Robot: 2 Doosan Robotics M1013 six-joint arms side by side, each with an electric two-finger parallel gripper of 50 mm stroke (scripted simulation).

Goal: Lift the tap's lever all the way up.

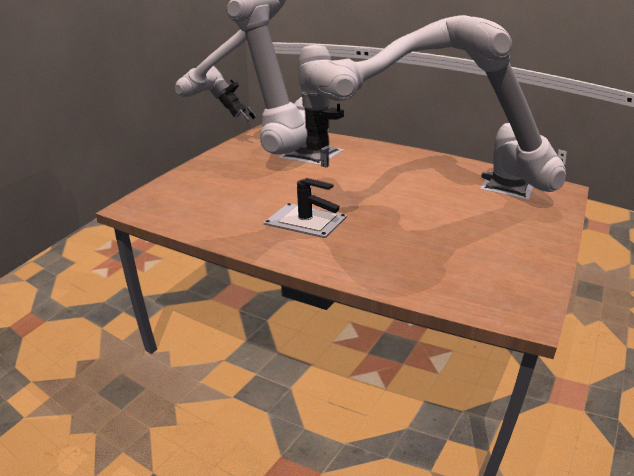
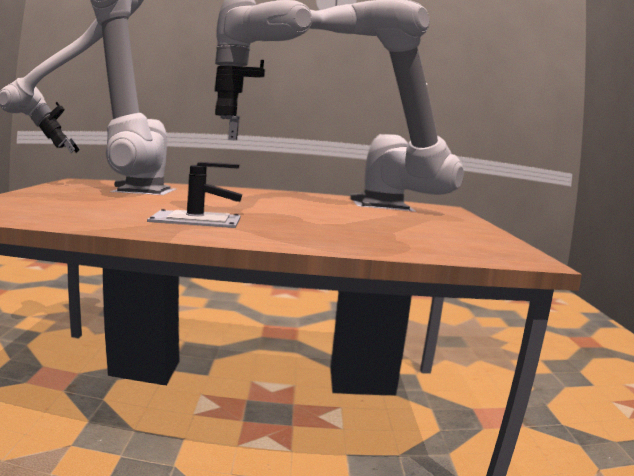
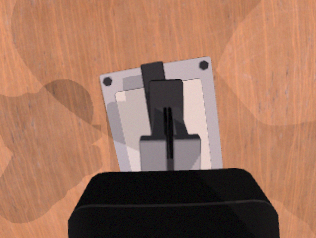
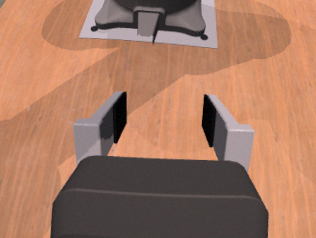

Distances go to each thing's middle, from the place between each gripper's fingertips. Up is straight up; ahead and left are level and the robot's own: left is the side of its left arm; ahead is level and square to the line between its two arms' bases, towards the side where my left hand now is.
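The black tap (image 2: pixel 197 187) is 60 mm to the right of my left hand (image 2: pixel 232 140), 130 mm below it and 10 mm behind it. Relative to the tap, my right hand is 62 cm to the right of it, 63 cm short of it and 5 cm above it.
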